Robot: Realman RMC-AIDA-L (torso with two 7-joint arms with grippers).
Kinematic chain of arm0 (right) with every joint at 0, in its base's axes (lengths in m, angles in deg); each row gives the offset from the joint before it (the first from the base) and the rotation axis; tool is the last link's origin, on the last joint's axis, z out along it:
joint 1: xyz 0 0 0.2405 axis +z
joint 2: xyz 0 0 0 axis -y
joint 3: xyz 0 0 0.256 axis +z
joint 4: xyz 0 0 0 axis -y
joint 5: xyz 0 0 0.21 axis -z
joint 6: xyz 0 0 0 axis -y
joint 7: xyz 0 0 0.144 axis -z
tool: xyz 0 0 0
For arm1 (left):
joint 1: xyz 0 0 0.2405 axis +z
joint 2: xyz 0 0 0 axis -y
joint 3: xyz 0 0 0.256 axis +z
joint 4: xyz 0 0 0 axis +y
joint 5: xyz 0 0 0.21 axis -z
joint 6: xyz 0 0 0 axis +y
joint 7: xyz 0 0 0.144 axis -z
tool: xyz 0 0 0
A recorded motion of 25 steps. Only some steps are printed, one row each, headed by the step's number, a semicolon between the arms.
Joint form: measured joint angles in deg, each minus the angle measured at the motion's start. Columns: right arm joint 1, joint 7, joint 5, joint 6, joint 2, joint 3, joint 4; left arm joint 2, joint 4, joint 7, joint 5, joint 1, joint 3, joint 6.
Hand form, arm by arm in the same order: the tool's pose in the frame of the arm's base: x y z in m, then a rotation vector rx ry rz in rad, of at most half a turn. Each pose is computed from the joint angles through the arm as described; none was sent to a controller.
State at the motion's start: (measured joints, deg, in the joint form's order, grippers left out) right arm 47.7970 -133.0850 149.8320 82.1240 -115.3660 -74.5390 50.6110; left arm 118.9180 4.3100 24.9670 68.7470 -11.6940 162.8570 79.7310
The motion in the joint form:
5: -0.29 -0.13 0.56 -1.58 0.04 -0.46 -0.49; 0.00 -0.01 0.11 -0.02 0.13 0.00 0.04
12: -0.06 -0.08 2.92 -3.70 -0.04 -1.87 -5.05; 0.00 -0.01 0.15 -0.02 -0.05 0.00 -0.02
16: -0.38 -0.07 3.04 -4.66 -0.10 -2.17 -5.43; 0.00 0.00 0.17 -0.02 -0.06 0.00 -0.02
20: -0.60 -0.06 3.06 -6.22 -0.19 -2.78 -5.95; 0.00 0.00 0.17 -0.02 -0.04 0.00 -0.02
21: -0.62 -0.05 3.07 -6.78 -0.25 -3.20 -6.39; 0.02 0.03 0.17 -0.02 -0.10 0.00 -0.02
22: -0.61 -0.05 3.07 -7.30 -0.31 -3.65 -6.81; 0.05 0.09 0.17 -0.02 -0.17 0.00 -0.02
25: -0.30 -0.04 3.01 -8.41 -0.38 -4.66 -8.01; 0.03 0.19 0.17 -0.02 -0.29 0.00 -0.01
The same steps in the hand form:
5: 0.2088 0.3980 -0.0115 -2.6586 0.7969 -0.6706; -0.3755 0.2264 -0.0186 -1.6122 -0.7698 -0.8129
12: 0.2283 0.3934 -0.0187 -2.6341 0.8173 -0.7693; -0.3750 0.2276 -0.0187 -1.6137 -0.7688 -0.8148
16: 0.2316 0.3931 -0.0199 -2.6262 0.8161 -0.7700; -0.3749 0.2276 -0.0187 -1.6137 -0.7691 -0.8153
20: 0.2343 0.3939 -0.0222 -2.6164 0.8047 -0.7674; -0.3750 0.2275 -0.0187 -1.6135 -0.7694 -0.8151
21: 0.2358 0.3935 -0.0240 -2.6150 0.8007 -0.7729; -0.3745 0.2279 -0.0189 -1.6140 -0.7691 -0.8166
22: 0.2370 0.3932 -0.0257 -2.6141 0.7958 -0.7789; -0.3739 0.2284 -0.0193 -1.6144 -0.7692 -0.8189
25: 0.2389 0.3929 -0.0294 -2.6134 0.7835 -0.7945; -0.3732 0.2292 -0.0194 -1.6153 -0.7681 -0.8221

